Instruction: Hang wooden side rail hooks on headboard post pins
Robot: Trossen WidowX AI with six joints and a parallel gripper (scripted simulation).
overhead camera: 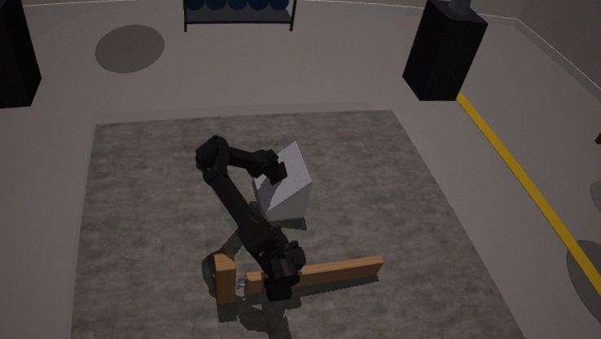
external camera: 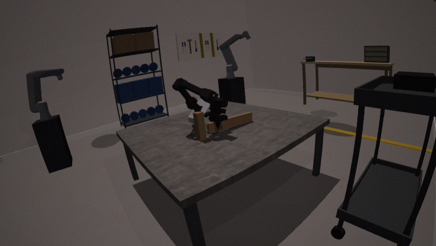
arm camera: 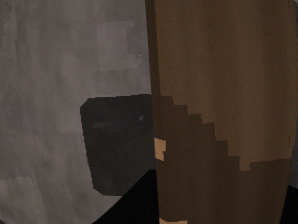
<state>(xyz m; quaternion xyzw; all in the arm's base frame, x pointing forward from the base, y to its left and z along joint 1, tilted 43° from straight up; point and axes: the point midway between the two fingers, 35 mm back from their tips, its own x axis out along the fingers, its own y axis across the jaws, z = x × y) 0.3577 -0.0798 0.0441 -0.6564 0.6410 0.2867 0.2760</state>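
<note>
Now: gripper tip 130 mm to the left of the wooden headboard post and 40 mm below it.
</note>
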